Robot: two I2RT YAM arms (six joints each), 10 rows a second.
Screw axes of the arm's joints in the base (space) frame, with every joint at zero. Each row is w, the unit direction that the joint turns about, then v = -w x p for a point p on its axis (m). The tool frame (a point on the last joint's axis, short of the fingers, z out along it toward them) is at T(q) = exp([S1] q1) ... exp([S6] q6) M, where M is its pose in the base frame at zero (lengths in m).
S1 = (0, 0, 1, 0, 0, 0)
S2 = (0, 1, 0, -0.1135, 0, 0.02)
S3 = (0, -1, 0, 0.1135, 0, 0.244)
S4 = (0, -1, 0, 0.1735, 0, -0.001)
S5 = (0, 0, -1, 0, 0.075, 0)
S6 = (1, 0, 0, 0, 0.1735, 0)
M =
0 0 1 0.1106
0 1 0 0
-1 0 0 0.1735
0 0 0 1
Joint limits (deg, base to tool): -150..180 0..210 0..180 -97..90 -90..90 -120..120
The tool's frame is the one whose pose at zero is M.
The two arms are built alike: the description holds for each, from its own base.
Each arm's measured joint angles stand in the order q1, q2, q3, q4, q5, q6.
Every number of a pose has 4 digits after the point.
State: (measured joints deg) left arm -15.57 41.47 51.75 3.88 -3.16 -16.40; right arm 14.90 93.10 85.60 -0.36 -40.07 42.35
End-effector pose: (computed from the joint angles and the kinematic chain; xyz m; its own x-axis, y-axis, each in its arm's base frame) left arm 0.1535 -0.0407 0.4179 0.1649 -0.3386 -0.9264 0.2742 0.9179 -0.2867; right arm 0.3665 0.1212 0.3908 -0.6454 0.3617 -0.6728 -0.5118 0.4491 0.7324
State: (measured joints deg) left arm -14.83 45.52 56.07 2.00 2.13 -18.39; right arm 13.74 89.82 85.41 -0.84 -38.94 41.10
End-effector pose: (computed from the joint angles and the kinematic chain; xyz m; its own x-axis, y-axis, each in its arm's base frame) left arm 0.1658 -0.0453 0.4295 0.1076 -0.3546 -0.9288 0.3423 0.8903 -0.3003; right arm 0.3534 0.1095 0.4092 -0.5881 0.3826 -0.7126 -0.5389 0.4716 0.6980
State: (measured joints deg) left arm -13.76 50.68 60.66 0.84 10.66 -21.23; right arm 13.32 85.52 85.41 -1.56 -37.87 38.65
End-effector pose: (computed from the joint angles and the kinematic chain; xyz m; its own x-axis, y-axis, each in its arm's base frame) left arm 0.1836 -0.0517 0.4397 0.0214 -0.3716 -0.9281 0.4484 0.8333 -0.3233; right arm 0.3322 0.1011 0.4332 -0.5087 0.3862 -0.7695 -0.5906 0.4937 0.6383
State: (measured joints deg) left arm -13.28 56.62 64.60 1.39 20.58 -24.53; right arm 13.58 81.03 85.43 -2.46 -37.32 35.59
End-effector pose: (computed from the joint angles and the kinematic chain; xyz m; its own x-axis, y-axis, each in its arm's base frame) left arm 0.2063 -0.0616 0.4449 -0.0853 -0.3792 -0.9214 0.5685 0.7409 -0.3576; right arm 0.3067 0.0963 0.4564 -0.4247 0.3736 -0.8247 -0.6500 0.5083 0.5650
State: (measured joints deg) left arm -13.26 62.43 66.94 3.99 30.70 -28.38; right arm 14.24 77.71 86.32 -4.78 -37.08 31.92
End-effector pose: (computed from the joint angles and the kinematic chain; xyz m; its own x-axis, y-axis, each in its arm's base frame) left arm 0.2302 -0.0729 0.4421 -0.2008 -0.3726 -0.9060 0.6743 0.6183 -0.4037; right arm 0.2848 0.0944 0.4743 -0.3571 0.3446 -0.8682 -0.6957 0.5221 0.4934
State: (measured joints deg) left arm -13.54 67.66 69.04 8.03 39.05 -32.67; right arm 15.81 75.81 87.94 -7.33 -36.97 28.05
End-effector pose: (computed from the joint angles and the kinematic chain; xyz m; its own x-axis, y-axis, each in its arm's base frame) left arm 0.2508 -0.0835 0.4402 -0.2905 -0.3612 -0.8861 0.7475 0.4924 -0.4458; right arm 0.2677 0.0981 0.4882 -0.3025 0.3048 -0.9031 -0.7389 0.5236 0.4242
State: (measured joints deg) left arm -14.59 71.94 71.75 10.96 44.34 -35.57; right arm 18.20 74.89 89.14 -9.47 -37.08 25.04
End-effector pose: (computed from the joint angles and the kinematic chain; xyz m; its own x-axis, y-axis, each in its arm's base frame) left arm 0.2657 -0.0949 0.4423 -0.3442 -0.3403 -0.8750 0.7922 0.3949 -0.4652; right arm 0.2554 0.1066 0.4954 -0.2753 0.2649 -0.9241 -0.7764 0.5056 0.3763
